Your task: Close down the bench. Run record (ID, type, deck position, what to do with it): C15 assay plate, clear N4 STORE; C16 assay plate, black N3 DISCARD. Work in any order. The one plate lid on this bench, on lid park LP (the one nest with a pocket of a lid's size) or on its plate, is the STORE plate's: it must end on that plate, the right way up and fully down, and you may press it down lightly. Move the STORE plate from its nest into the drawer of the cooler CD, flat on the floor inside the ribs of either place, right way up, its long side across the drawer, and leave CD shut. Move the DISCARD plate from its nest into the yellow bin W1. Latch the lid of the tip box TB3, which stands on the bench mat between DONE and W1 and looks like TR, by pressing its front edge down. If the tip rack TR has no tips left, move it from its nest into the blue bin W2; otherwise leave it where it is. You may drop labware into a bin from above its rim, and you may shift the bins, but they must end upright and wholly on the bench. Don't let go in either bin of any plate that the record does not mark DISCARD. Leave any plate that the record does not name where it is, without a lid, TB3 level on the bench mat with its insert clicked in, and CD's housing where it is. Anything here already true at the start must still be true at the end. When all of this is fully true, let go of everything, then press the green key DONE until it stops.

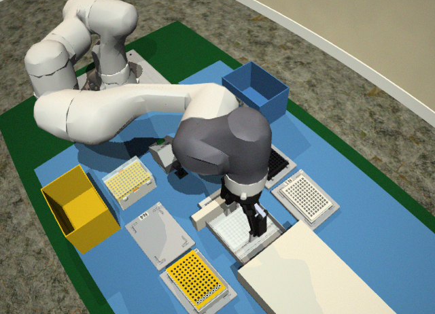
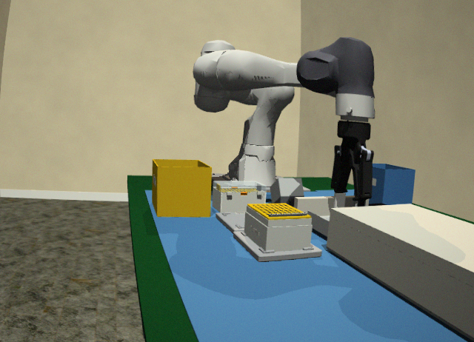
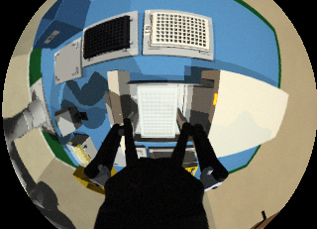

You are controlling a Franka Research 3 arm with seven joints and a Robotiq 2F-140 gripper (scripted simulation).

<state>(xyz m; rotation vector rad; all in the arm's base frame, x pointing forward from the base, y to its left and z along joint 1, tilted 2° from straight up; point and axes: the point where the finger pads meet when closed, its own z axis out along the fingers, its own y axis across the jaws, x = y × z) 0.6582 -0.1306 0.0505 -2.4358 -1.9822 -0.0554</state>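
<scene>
My gripper is now 10 mm above the plate lid. From my hand the other things lie so: cooler drawer 30 mm ahead, 10 mm to the right, 20 mm below; then tip rack TR 10 mm ahead, 200 mm to the right, 10 mm above; then white plate 90 mm ahead, 180 mm to the left, 30 mm below.
</scene>
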